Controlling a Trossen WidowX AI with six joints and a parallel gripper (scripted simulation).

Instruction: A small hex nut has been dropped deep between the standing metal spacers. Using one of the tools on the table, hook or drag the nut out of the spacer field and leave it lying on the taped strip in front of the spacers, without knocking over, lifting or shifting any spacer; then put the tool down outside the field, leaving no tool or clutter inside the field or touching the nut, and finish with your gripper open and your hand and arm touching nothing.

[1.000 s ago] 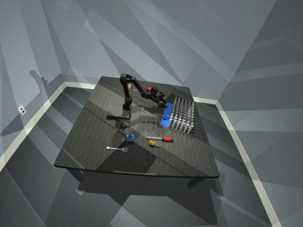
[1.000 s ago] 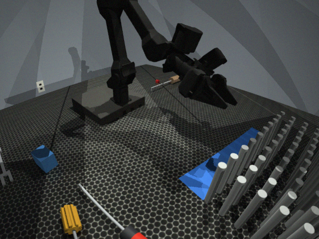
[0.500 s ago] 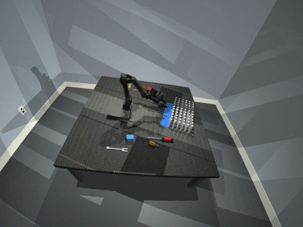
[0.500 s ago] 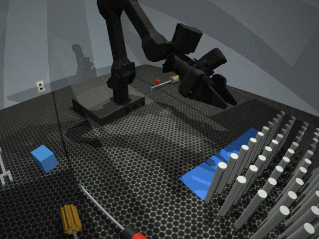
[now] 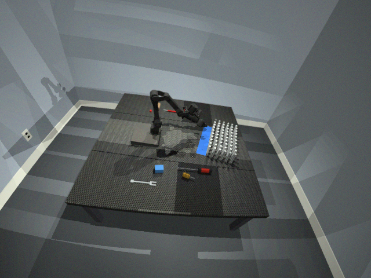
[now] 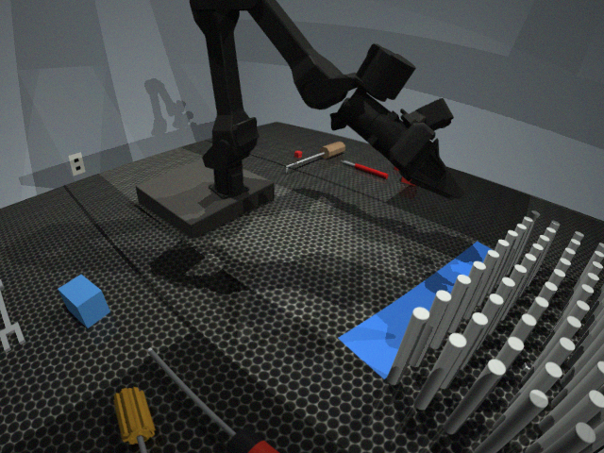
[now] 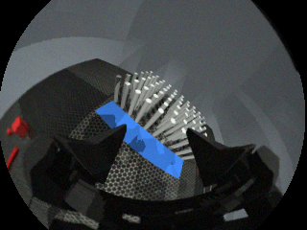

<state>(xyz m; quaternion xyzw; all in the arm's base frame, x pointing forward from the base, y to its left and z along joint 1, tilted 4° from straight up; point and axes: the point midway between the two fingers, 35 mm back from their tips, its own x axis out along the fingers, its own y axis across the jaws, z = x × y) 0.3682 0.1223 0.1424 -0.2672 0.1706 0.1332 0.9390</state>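
Now: the red-handled tool 390 mm behind my gripper tip, 270 mm to the left of it and 140 mm below it. The rest, counted from my gripper tip: yellow-handled tool (450 mm to the right, 130 mm below, 50 mm behind); blue taped strip (140 mm below, 30 mm ahead, 10 mm to the right); hex nut (190 mm ahead, 140 mm below, 70 mm to the right).
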